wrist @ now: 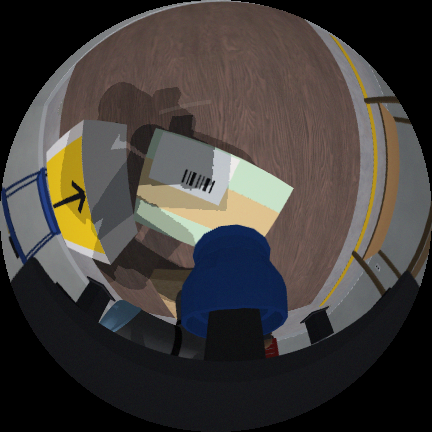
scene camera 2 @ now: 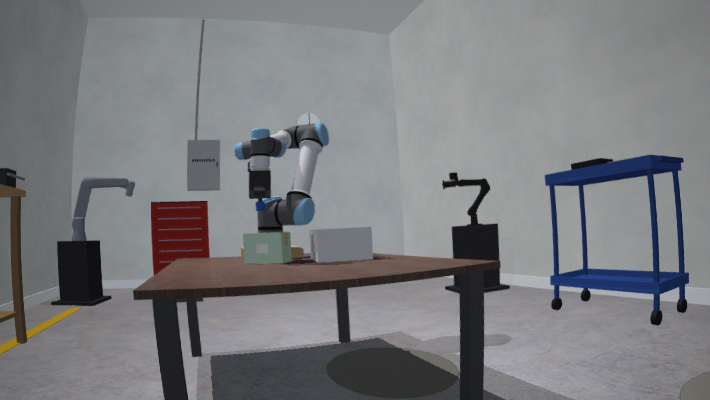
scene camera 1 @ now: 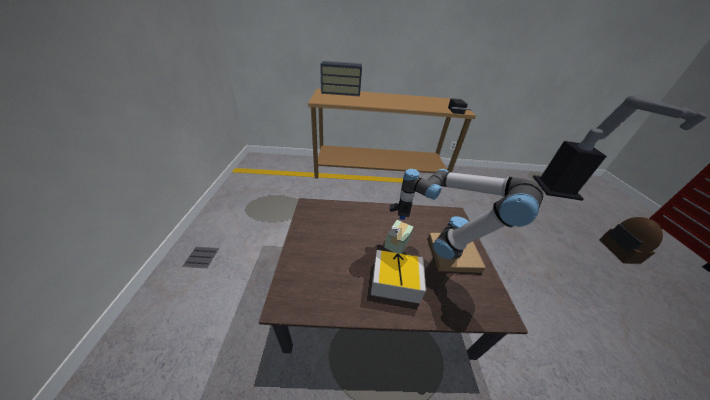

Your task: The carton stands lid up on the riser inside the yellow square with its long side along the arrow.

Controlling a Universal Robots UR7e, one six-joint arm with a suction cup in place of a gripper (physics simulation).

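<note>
The pale green carton [scene camera 1: 398, 243] [scene camera 2: 267, 255] [wrist: 260, 184] stands on the table beside the riser [scene camera 1: 397, 292] [scene camera 2: 345, 245] [wrist: 107, 170], past the arrow's head. Tan tape and a barcode label show on its top face. In the wrist view its long side is at an angle to the black arrow [scene camera 1: 400, 272] [wrist: 69, 200]. The yellow square [scene camera 1: 387, 272] [wrist: 62, 172] on the riser's top bears no carton. My gripper, a blue suction cup [scene camera 1: 402, 217] [scene camera 2: 260, 206] [wrist: 232, 240], points down above the carton with a gap between them. It holds nothing. The riser's top is hidden in scene camera 2.
The arm's wooden base board [scene camera 1: 472, 257] lies on the table [scene camera 1: 320, 280] [scene camera 2: 320, 275], right of the riser in scene camera 1. A wooden workbench [scene camera 1: 390, 102] stands behind the table. A blue cart [scene camera 2: 615, 170] and a red drawer cabinet [scene camera 2: 180, 212] stand away from it.
</note>
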